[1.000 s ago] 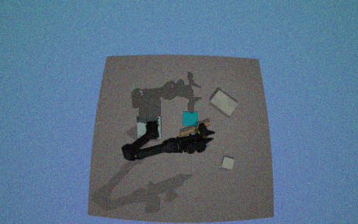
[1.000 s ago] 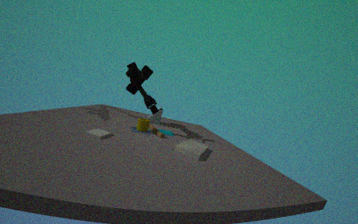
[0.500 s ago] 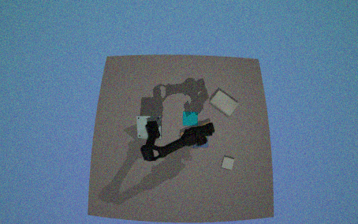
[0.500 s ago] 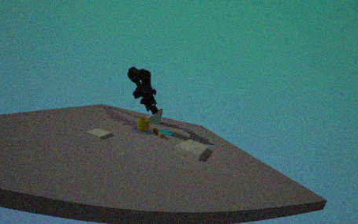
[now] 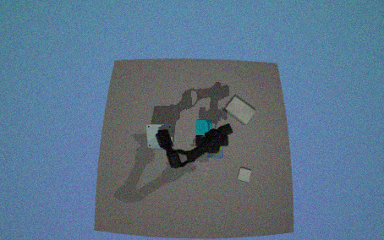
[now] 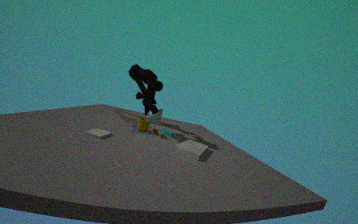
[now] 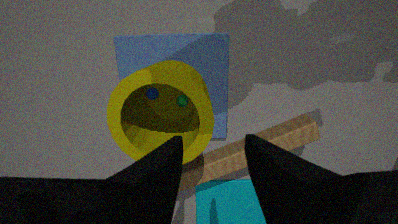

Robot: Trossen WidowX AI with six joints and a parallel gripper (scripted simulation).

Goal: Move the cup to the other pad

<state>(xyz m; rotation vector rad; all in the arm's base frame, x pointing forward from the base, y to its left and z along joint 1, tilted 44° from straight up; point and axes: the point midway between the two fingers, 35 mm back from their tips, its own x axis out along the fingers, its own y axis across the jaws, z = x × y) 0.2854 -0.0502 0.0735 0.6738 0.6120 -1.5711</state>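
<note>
Now: the yellow cup 60 mm below my gripper tip and 30 mm ahead of it. The rest, counted from my gripper tip: small pale block 210 mm ahead, 190 mm to the right, 90 mm below; large pale block 250 mm to the left, 230 mm ahead, 80 mm below; teal pad 160 mm to the left, 100 mm below, 20 mm behind.
</note>
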